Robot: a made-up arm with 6 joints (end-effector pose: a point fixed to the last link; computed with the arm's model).
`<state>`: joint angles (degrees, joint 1 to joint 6).
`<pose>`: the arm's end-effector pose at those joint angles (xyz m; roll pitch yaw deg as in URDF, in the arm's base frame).
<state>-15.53 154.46 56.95 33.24 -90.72 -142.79</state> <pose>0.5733 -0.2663 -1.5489 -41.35 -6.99 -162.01</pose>
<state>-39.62 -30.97 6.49 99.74 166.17 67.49</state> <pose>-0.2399 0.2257 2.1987 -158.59 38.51 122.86</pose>
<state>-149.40 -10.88 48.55 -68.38 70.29 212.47</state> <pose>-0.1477 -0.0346 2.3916 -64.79 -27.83 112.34</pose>
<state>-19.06 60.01 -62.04 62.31 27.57 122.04</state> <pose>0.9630 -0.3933 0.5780 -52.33 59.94 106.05</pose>
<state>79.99 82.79 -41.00 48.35 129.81 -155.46</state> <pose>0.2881 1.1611 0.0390 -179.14 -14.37 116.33</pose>
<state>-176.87 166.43 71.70 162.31 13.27 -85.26</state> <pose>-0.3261 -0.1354 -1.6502 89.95 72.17 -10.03</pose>
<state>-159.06 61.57 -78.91 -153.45 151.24 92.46</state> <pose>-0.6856 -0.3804 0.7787 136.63 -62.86 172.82</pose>
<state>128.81 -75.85 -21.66 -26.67 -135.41 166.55</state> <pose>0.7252 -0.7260 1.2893 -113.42 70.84 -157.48</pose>
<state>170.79 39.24 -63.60 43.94 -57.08 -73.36</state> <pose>-0.8551 0.2285 0.9432 -116.31 23.30 30.15</pose>
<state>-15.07 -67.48 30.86 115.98 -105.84 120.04</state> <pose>-1.5072 0.4617 1.6261 -112.10 19.34 -128.64</pose>
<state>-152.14 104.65 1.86 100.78 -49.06 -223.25</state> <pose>-1.2389 -0.6809 -0.5915 26.21 42.09 117.30</pose>
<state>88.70 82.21 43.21 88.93 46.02 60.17</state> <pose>0.0488 2.0484 0.3304 -119.38 25.25 141.40</pose>
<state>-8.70 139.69 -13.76 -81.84 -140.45 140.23</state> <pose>0.3258 -0.0675 -0.8737 117.86 -25.18 35.45</pose>
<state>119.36 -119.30 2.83 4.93 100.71 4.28</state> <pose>0.9142 -1.3748 0.2486 172.15 42.69 -67.24</pose>
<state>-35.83 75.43 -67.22 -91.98 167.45 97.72</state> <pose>0.6940 -0.4958 0.5195 179.81 -36.74 -51.55</pose>
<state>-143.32 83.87 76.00 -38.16 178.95 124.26</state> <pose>-1.7447 -1.1787 0.4328 17.49 -8.70 37.34</pose>
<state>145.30 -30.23 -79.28 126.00 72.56 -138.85</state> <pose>0.1659 -0.2029 1.3016 97.62 36.43 -108.30</pose>
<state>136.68 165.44 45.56 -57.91 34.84 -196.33</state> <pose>0.0718 0.0223 -1.5057 139.71 59.64 29.92</pose>
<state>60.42 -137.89 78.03 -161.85 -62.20 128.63</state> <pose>-0.8616 -1.2807 -1.0106 108.98 72.62 127.69</pose>
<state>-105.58 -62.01 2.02 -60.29 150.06 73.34</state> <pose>0.1922 0.9168 1.6655 75.81 42.12 110.18</pose>
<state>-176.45 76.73 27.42 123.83 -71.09 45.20</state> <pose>-1.9347 -0.1887 0.3583 167.77 -5.60 131.40</pose>
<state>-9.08 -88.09 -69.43 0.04 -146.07 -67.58</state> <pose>-0.8851 0.0167 0.6926 -112.36 52.59 170.96</pose>
